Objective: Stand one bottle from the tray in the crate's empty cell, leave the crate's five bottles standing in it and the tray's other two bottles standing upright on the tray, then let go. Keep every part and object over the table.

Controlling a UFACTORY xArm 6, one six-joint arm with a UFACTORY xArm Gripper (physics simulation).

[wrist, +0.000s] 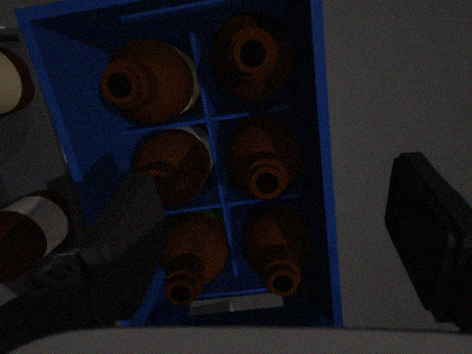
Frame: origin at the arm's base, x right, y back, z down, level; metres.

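Where they show: gripper, between the fingertips: (268, 195).
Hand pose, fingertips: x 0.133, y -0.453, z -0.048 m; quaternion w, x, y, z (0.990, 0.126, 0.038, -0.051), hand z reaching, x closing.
Note:
Each offset is from my fingertips to the centre of the thing. "*": to the spot under its first point. Level surfaces: height alone.
The blue crate {* dx +0.048, dy +0.025, dz +0.101 m} (327, 175) fills the middle of the wrist view, with a brown bottle standing in each cell: top left (160, 85), top right (255, 82), middle left (175, 172), middle right (262, 145), bottom left (200, 245) and bottom right (275, 232). My gripper (268, 195) is open and empty above the crate. Its left finger partly covers the middle-left bottle; its right finger is over the area right of the crate. Two labelled bottles {* dx -0.262, dy -0.039, dz +0.229 m} (7, 82) {dx -0.281, dy +0.135, dz +0.194 m} (57, 220) show in part at the left edge by the grey tray {* dx -0.297, dy +0.044, dz +0.271 m} (22, 150); their necks are out of view.
The crate's divider walls (212, 150) run between the bottles. The tray lies close along the crate's left side. Grey table surface {dz +0.277 m} (380, 75) shows to the right of the crate. A small pale patch {* dx -0.380, dy +0.272, dz +0.276 m} (5, 295) shows at the lower left edge; what it is cannot be told.

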